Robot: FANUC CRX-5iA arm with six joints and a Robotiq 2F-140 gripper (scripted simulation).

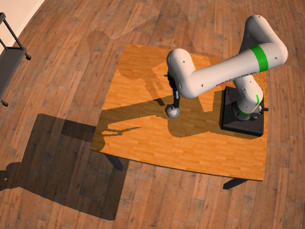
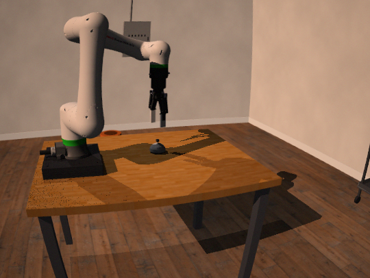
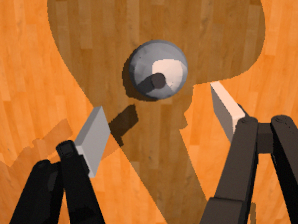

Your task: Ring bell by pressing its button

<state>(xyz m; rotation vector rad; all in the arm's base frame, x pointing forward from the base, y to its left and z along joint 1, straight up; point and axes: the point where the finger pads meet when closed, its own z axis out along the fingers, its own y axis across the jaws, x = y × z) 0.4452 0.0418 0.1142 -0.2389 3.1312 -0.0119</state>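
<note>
My gripper is now 11 cm above the bell button. From my hand the other things lie so: grey dome bell (13 cm below).
</note>
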